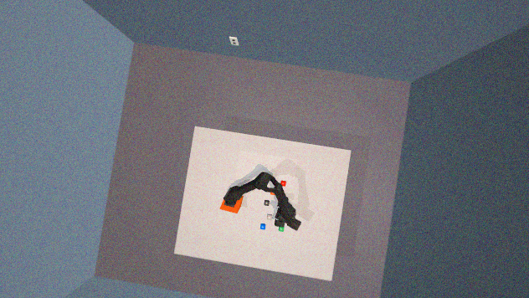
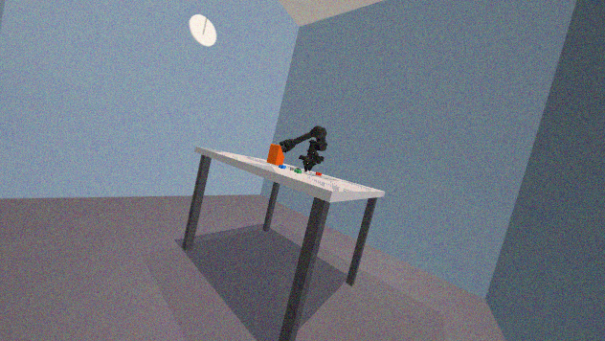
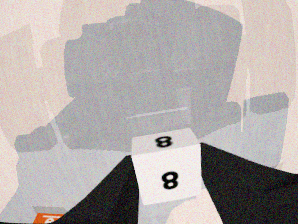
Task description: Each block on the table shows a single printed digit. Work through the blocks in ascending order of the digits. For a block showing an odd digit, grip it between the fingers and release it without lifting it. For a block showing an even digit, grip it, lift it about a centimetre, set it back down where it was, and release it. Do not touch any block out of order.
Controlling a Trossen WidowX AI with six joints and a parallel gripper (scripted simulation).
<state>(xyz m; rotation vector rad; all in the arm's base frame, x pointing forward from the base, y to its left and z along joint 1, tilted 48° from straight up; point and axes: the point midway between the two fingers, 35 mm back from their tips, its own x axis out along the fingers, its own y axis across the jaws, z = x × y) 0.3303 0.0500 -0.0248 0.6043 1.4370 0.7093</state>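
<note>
My gripper tip is now 90 mm to the right of the orange block and 70 mm past it. Round my gripper tip: white block: 10 mm behind; then dark grey block: 100 mm behind, 10 mm to the left; then green block: 140 mm to the right, 40 mm ahead.
</note>
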